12 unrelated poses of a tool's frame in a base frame.
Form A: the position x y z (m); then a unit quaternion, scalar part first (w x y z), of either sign.
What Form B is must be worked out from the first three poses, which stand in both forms.
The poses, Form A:
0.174, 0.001, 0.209, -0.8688, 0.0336, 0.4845, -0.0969
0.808, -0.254, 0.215, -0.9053, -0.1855, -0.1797, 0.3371
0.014, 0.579, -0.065, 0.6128, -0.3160, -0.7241, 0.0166
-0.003, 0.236, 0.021, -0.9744, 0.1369, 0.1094, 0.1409
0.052, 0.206, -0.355, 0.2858, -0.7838, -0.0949, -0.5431
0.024, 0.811, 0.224, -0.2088, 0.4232, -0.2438, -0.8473
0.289, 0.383, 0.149, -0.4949, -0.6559, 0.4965, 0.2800
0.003, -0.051, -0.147, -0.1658, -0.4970, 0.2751, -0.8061
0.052, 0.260, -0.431, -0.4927, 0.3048, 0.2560, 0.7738
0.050, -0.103, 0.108, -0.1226, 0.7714, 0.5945, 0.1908
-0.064, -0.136, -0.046, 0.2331, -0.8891, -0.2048, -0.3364
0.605, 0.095, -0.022, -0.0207, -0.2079, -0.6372, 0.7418
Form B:
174, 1, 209, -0.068, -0.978, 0.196, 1.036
808, -254, 215, 0.437, 0.423, -0.794, 0.877
14, 579, -65, -0.400, -0.916, 0.021, 1.822
-3, 236, 21, -0.609, -0.487, -0.627, 0.454
52, 206, -355, -0.818, -0.099, -0.567, 2.562
24, 811, 224, -0.433, 0.249, 0.866, 2.721
289, 383, 149, 0.755, -0.571, -0.322, 2.106
3, -51, -147, 0.504, -0.279, 0.817, 2.808
52, 260, -431, -0.350, -0.294, -0.889, 2.111
50, -103, 108, -0.777, -0.599, -0.192, 2.896
-64, -136, -46, -0.914, -0.211, -0.346, 2.671
605, 95, -22, 0.208, 0.637, -0.742, 3.100

